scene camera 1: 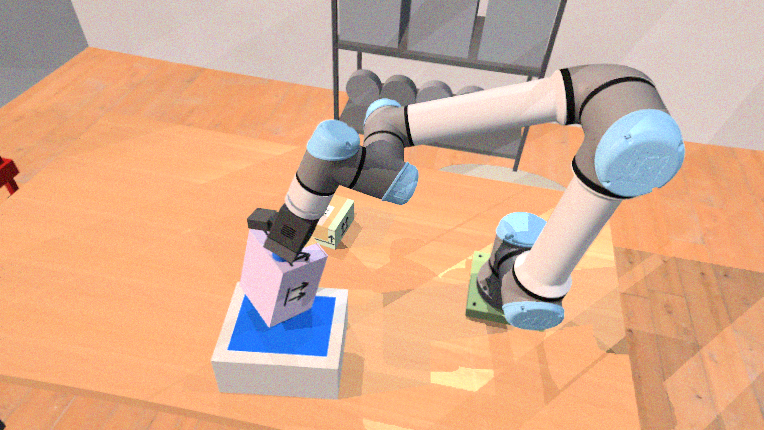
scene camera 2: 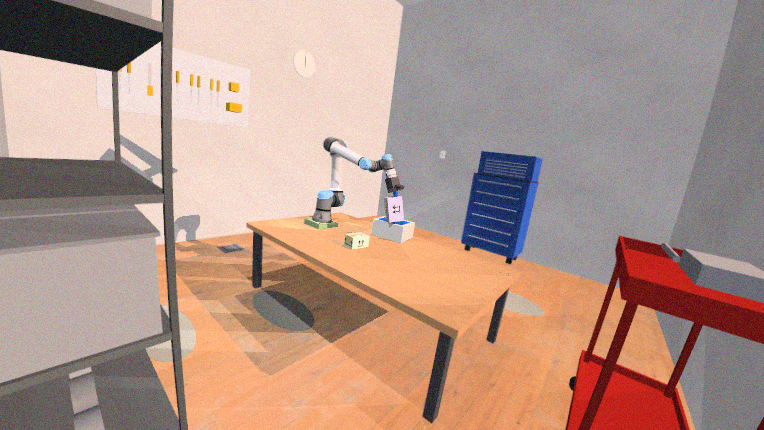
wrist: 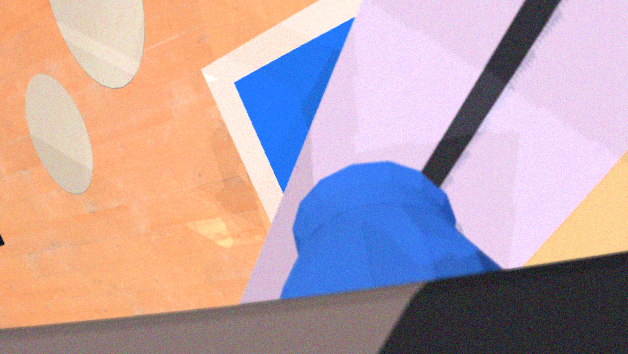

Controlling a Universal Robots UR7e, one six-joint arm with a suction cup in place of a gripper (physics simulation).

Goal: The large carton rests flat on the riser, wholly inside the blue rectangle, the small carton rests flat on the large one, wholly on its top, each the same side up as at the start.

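The large carton (scene camera 1: 286, 288) (scene camera 2: 394, 209) (wrist: 400, 100) is lilac and hangs tilted over the riser, a lower corner above the blue rectangle (scene camera 1: 278, 341) (wrist: 270, 100). Arrows on its side face point sideways. My suction gripper (scene camera 1: 279, 257) (scene camera 2: 395, 194) (wrist: 375, 200) is shut on the large carton at its upper face; the blue cup presses beside a dark stripe. Whether the low corner touches the riser (scene camera 1: 278, 376) (scene camera 2: 392, 231) (wrist: 257, 165), a white block, I cannot tell. The small carton (scene camera 1: 344, 224) (scene camera 2: 356, 240), pale green with tape, stands on the table behind the riser in scene camera 1, arrows up.
The wooden table (scene camera 1: 106, 267) (scene camera 2: 417, 277) carries the arm's green base plate (scene camera 1: 474, 301). A shelf rack (scene camera 1: 335, 80) (scene camera 2: 170, 213), a red trolley (scene camera 2: 689, 299) and a blue tool cabinet (scene camera 2: 497, 213) stand away from the table.
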